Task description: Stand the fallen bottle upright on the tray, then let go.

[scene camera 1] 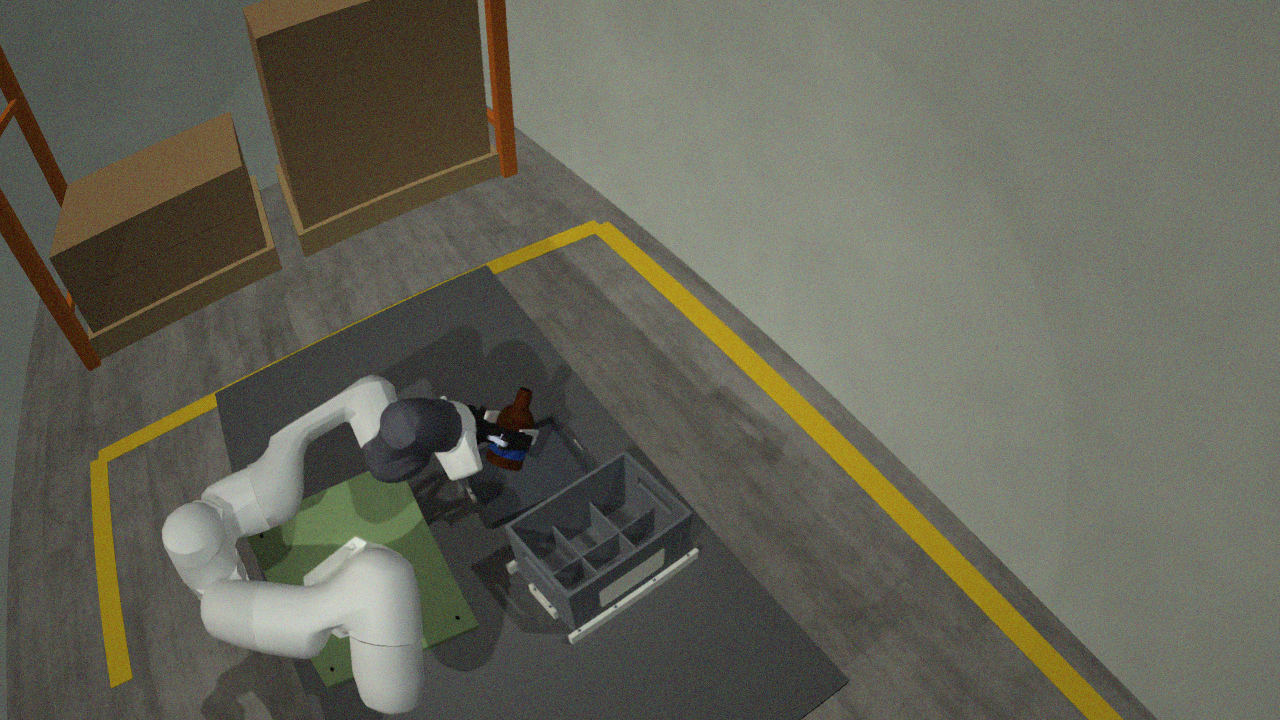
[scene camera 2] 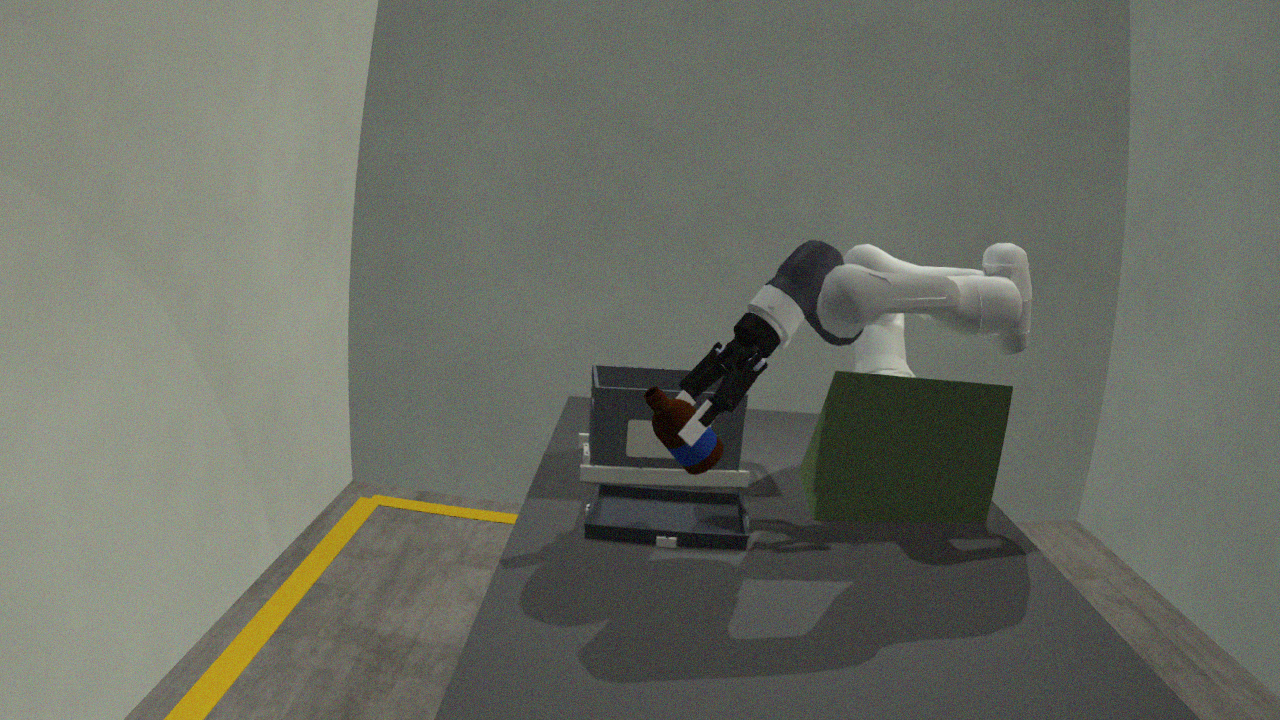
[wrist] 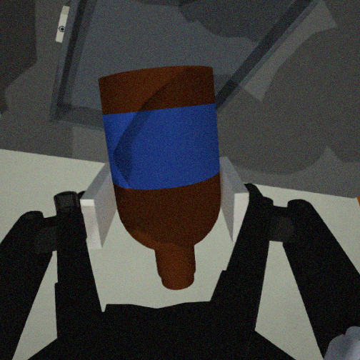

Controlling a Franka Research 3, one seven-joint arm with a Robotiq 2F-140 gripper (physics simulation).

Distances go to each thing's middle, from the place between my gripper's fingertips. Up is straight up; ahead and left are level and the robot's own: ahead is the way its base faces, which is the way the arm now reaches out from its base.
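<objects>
My hand: 1 cm to the left of the brown bottle (scene camera 2: 670, 416), 2 cm past it.
</objects>
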